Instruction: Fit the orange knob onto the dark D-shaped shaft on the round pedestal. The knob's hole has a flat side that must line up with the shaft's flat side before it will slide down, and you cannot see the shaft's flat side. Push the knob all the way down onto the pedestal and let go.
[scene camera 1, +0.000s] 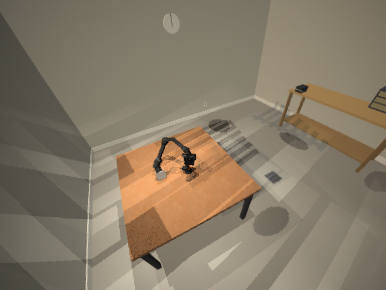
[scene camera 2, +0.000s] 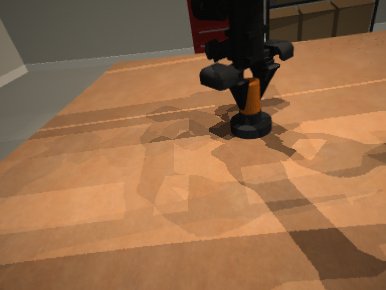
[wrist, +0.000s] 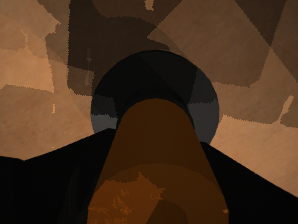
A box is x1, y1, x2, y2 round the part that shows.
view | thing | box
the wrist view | my gripper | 0, 128, 297, 223
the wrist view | orange knob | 87, 98, 228, 223
